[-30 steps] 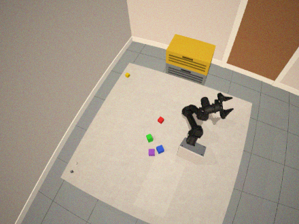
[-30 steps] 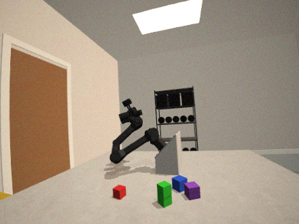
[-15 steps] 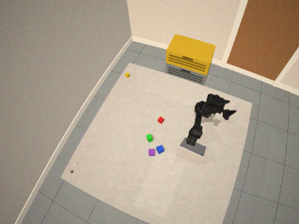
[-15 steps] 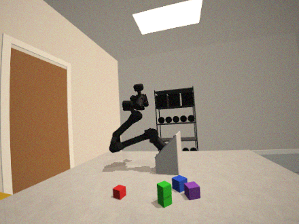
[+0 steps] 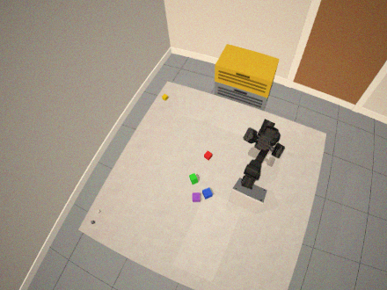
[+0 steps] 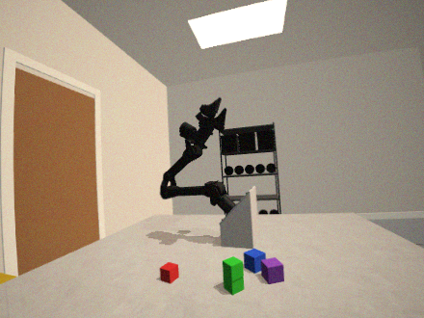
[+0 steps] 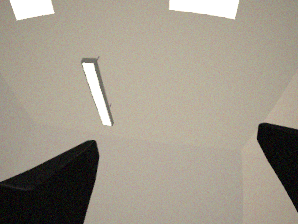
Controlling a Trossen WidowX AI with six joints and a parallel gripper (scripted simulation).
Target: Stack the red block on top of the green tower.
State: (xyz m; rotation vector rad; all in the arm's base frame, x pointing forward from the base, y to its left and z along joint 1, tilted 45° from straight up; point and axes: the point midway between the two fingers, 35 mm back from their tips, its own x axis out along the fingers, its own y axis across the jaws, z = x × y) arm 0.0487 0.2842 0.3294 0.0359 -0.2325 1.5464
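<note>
The red block lies 580 mm below my gripper tip, 300 mm ahead of it and 150 mm to the right of it. Round my gripper tip: small yellow block 770 mm ahead, 580 mm below, 510 mm to the right; then purple block 580 mm below, 280 mm ahead, 140 mm to the left; then blue block 580 mm below, 220 mm ahead, 90 mm to the left.
</note>
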